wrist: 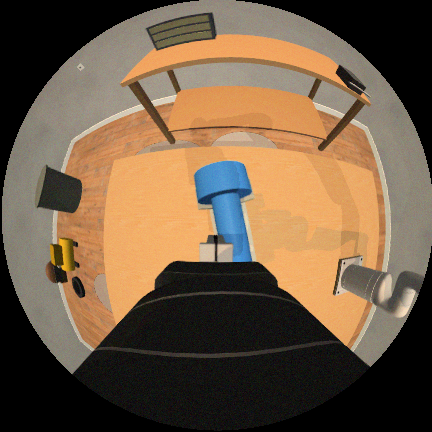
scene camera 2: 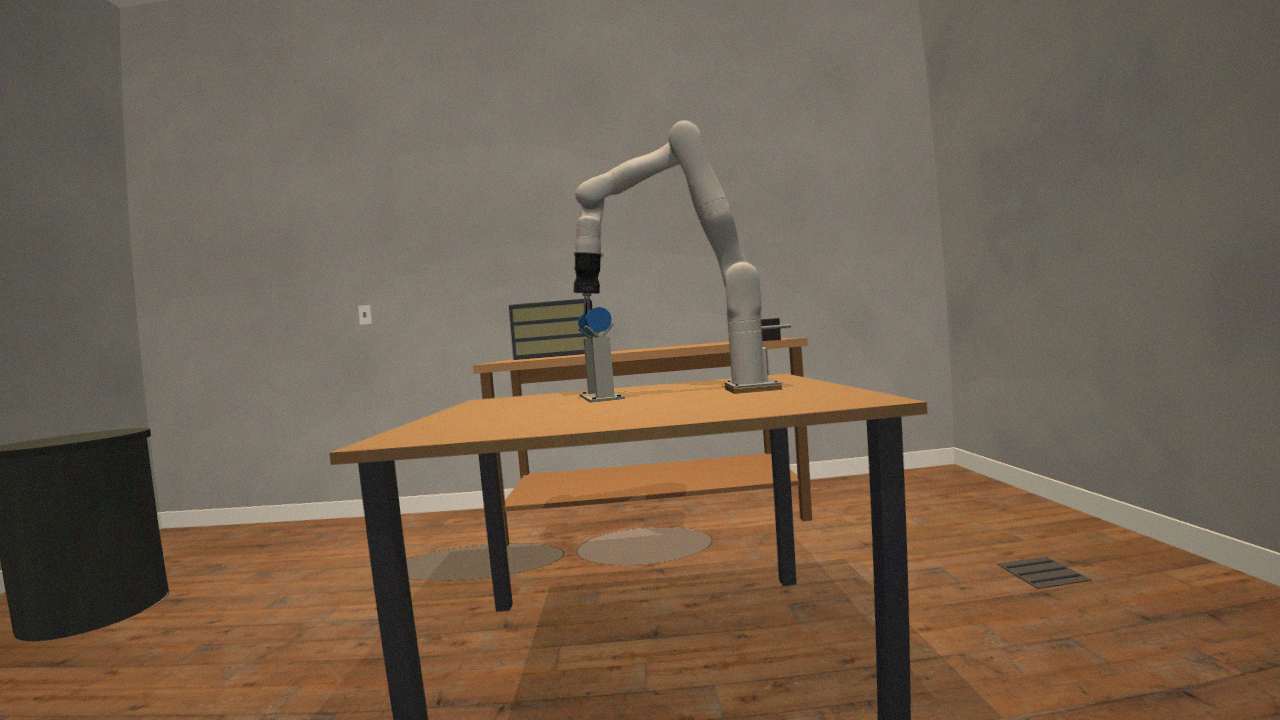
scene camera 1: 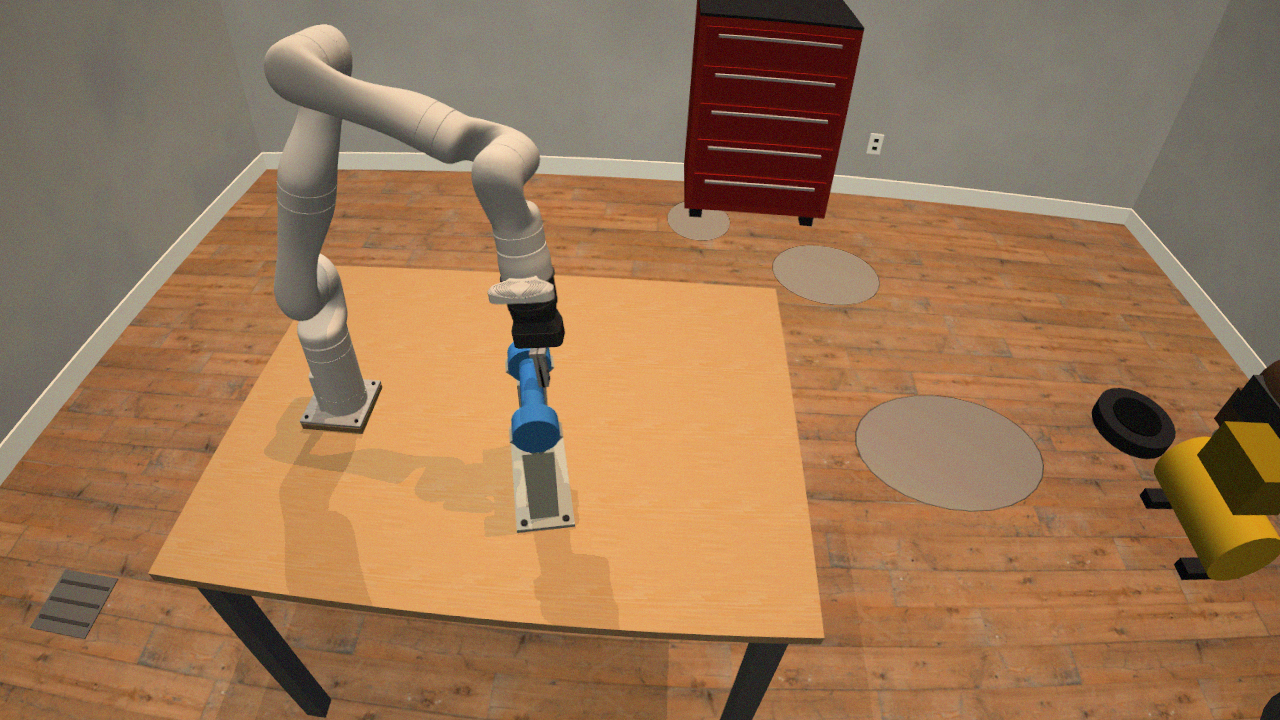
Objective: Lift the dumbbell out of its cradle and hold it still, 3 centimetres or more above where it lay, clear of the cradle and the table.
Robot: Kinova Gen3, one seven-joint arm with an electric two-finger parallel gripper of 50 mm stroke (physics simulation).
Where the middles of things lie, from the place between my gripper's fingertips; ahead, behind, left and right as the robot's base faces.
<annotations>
The blue dumbbell [scene camera 1: 535,427] is 20 mm behind my hand and 20 mm below it. Also, from my hand: grey cradle [scene camera 1: 542,494]: 20 mm behind, 10 mm to the left, 140 mm below.
</annotations>
